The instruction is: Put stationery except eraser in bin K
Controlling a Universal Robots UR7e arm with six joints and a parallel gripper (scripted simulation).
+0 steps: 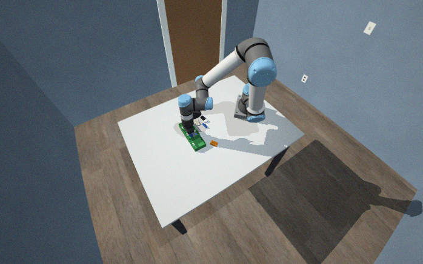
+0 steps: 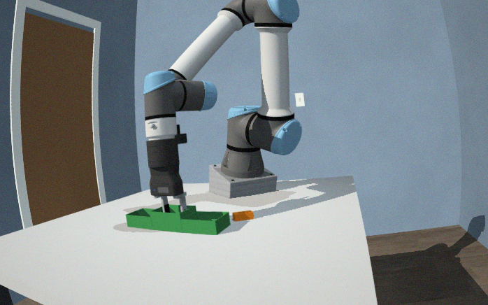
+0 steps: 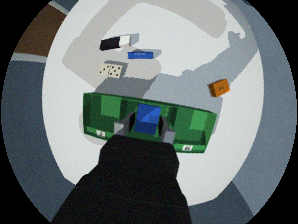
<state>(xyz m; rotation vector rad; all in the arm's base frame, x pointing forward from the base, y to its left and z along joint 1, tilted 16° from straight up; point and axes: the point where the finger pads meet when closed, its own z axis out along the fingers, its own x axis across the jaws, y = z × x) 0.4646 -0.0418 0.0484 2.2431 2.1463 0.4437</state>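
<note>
Right now the three joined green bins is 1 cm ahead of my hand and 1 cm below it. Round my hand: white die (8 cm behind, 8 cm to the right, 3 cm below); then blue stick (12 cm behind, 3 cm to the right, 3 cm below); then blue block (2 cm below).
</note>
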